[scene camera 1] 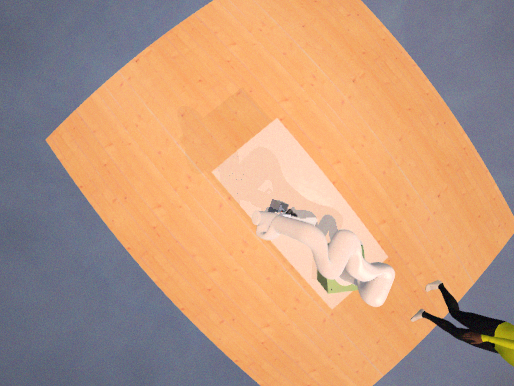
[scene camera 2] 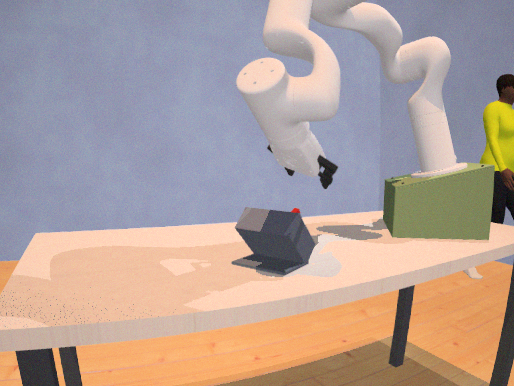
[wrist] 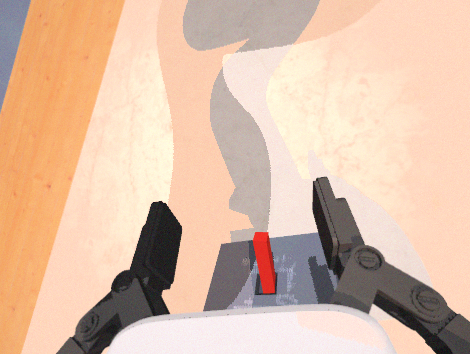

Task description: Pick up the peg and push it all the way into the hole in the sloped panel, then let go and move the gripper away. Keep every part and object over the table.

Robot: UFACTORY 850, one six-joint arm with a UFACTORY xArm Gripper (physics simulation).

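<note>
The red peg (scene camera 2: 296, 210) (wrist: 264, 262) stands in the dark square hole of the sloped panel, with part of its length sticking out of the panel face. Dark hole shows beside the peg in the wrist view; how deep its lower end sits is hidden. The dark grey block with the sloped panel (scene camera 1: 278, 204) (scene camera 2: 280, 235) (wrist: 295, 250) stands on the table. My gripper (scene camera 2: 308, 178) (wrist: 240, 204) is open and empty, above the block, with its fingers wide apart on either side of the peg in the wrist view and not touching it.
The pale table (scene camera 1: 310, 175) (scene camera 2: 125, 290) carries the block and the green arm base (scene camera 1: 340, 285) (scene camera 2: 440, 210). The table's long edge shows at the left of the wrist view. A person in a yellow top (scene camera 1: 505, 340) (scene camera 2: 497, 125) stands beyond the arm base.
</note>
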